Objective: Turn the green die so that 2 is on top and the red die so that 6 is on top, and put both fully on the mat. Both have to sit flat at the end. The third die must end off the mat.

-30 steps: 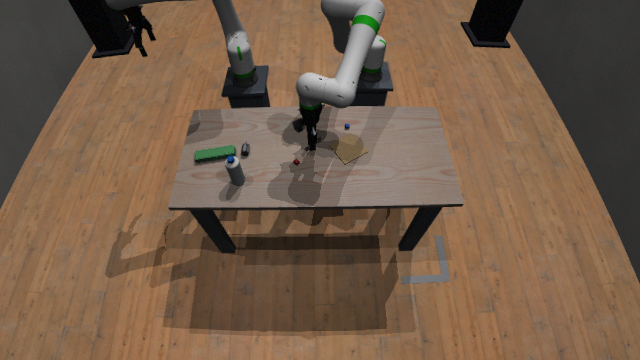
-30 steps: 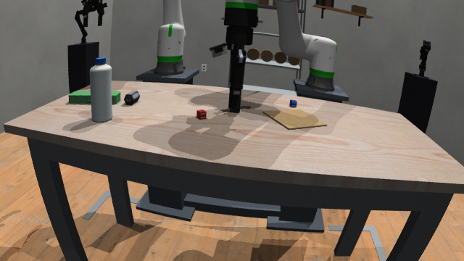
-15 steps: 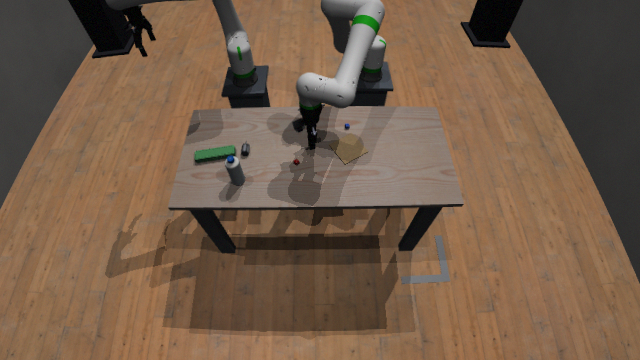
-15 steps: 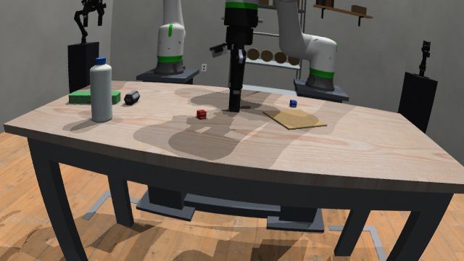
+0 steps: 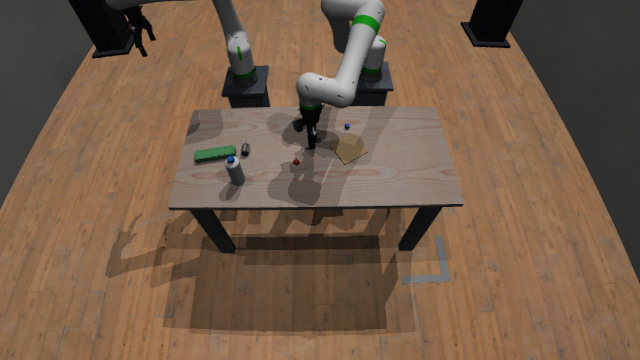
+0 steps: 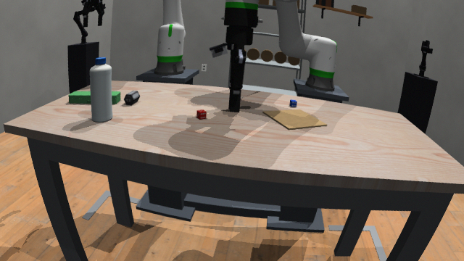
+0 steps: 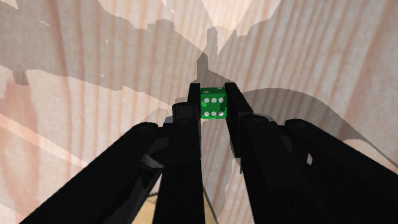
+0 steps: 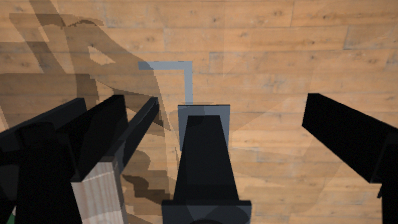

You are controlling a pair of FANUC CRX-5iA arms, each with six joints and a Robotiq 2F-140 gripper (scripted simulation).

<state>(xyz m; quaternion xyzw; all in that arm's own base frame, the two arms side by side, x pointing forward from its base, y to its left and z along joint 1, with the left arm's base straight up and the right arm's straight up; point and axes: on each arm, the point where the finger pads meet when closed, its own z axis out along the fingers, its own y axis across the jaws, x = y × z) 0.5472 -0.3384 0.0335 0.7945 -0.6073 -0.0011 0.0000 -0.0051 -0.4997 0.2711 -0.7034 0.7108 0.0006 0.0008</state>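
Note:
Now: the tan mat 20 mm ahead of my left hand, 180 mm to the left of it and 30 mm below it. From my left hand the other things lie so: blue die 120 mm behind, 180 mm to the left, 20 mm below; green die 20 mm below; red die 90 mm ahead, 80 mm to the right, 20 mm below.

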